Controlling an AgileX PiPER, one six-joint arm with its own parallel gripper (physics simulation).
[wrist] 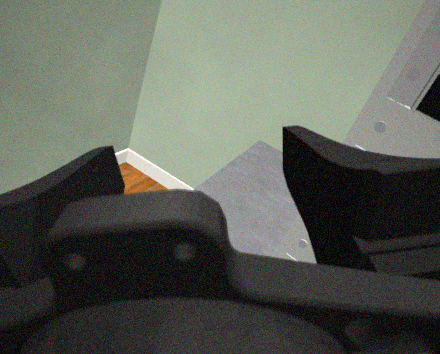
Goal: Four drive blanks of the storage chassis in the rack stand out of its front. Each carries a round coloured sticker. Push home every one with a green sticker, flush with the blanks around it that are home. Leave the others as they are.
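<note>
My gripper (199,157) is open, its two dark fingers wide apart at left and right with nothing between them. Part of a light grey metal front, which looks like the rack (362,120), shows at the right, beyond and behind the right finger. It has round screw heads and a black opening at the right edge. No drive blank and no coloured sticker can be made out in the wrist view. The gripper body and right finger hide the lower part of the view.
A grey flat surface (240,200) with a corner pointing up shows between the fingers; a small round head lies near its lower right. Pale green walls (250,65) fill the background. A white skirting board (155,167) and brown wooden floor (137,181) show beside the left finger.
</note>
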